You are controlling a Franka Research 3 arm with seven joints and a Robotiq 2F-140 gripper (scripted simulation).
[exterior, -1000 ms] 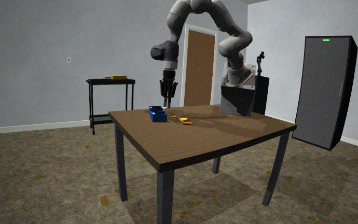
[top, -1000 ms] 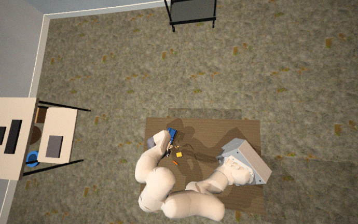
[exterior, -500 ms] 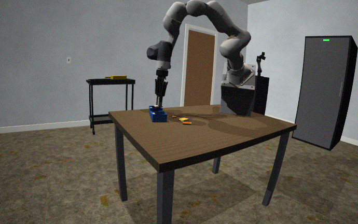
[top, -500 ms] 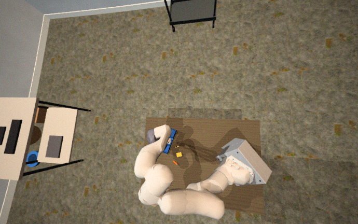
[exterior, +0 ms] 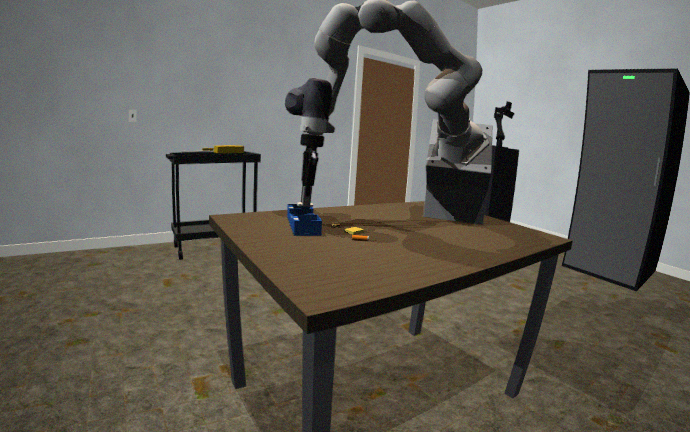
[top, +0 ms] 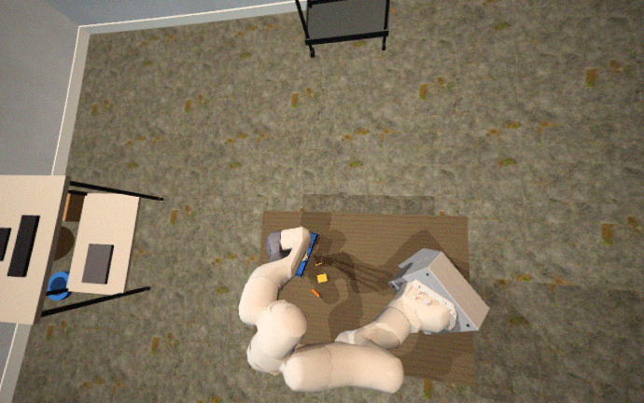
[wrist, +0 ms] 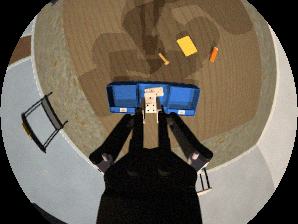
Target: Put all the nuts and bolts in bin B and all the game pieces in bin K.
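Now: the pale beige piece 3 cm below my hand. From my hand the other things lie so: yellow block (15 cm behind, 9 cm to the left, 10 cm below); orange piece (15 cm behind, 18 cm to the left, 9 cm below); thin tan bolt (10 cm behind, 3 cm to the left, 10 cm below).
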